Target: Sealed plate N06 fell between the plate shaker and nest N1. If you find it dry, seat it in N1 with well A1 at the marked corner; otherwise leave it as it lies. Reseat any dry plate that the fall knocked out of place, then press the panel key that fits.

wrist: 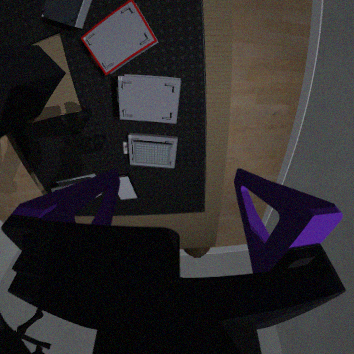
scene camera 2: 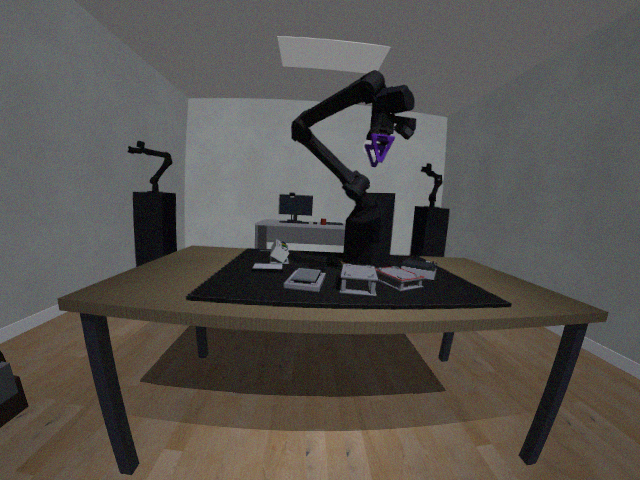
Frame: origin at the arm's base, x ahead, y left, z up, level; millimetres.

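Seen in the pictures: gripper, fingertip midpoint: [wrist: 176,174] [scene camera 2: 376,164]; arm's base, origin of the base link: [scene camera 2: 367,206].
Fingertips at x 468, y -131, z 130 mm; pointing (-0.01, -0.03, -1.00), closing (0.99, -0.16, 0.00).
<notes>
Offsets run from my fingertips to a thing's middle. "spot": to the spot under its first point. Level surfaces: height alone.
My gripper [scene camera 2: 377,163] [wrist: 176,174] is open and empty, high above the table. A plate with many small wells {383 mm down, 119 mm back, 187 mm right} [scene camera 2: 308,275] [wrist: 152,152] lies in a low grey holder {spot: 404 mm down, 40 mm back, 208 mm right} [scene camera 2: 301,287] [wrist: 175,154]. Beside it is a raised pale stand [scene camera 2: 358,271] [wrist: 149,99] with corner marks and a bare top. A turned, red-edged stand [scene camera 2: 400,274] [wrist: 120,38] also has corner marks and a bare top. The tilted white key panel {372 mm down, 493 mm back, 297 mm right} [scene camera 2: 279,252] is mostly hidden by a finger in the wrist view. I cannot read any labels, nor tell whether a plate is wet or dry.
A flat white card {407 mm down, 281 mm back, 336 mm right} [scene camera 2: 267,266] [wrist: 128,188] lies near the panel. A dark-topped box {spot: 366 mm down, 178 mm back, 290 mm left} [scene camera 2: 419,267] [wrist: 65,12] stands beyond the red-edged stand. These things are on a black mat {414 mm down} [scene camera 2: 232,291] [wrist: 192,150] on the wooden table {427 mm down} [scene camera 2: 155,279]. The arm's base stands at the back edge.
</notes>
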